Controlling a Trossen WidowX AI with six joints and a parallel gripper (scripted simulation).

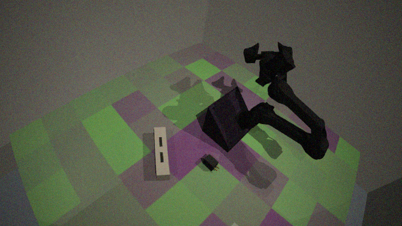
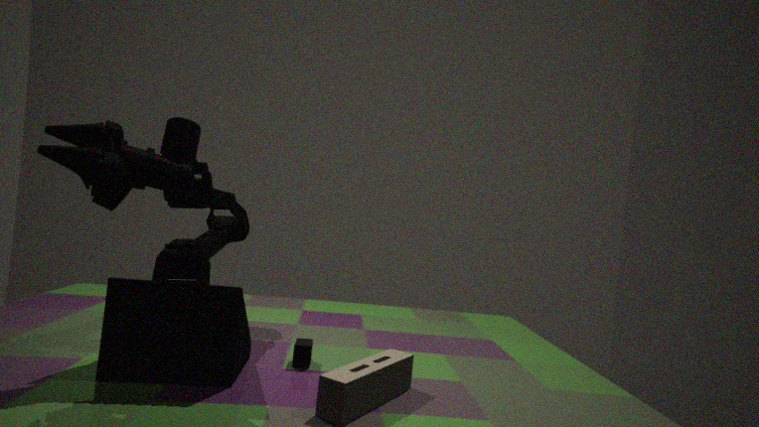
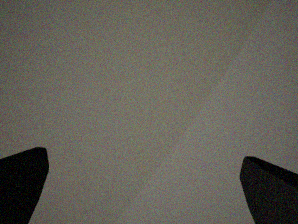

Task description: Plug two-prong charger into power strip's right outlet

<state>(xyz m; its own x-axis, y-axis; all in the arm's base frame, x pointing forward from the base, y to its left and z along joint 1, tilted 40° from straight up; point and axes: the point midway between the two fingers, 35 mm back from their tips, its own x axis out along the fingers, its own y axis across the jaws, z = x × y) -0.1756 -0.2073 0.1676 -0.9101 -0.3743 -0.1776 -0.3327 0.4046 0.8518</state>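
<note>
The dark charger lies 420 mm ahead of my gripper tip, 330 mm below it and 90 mm to the left of it.
</note>
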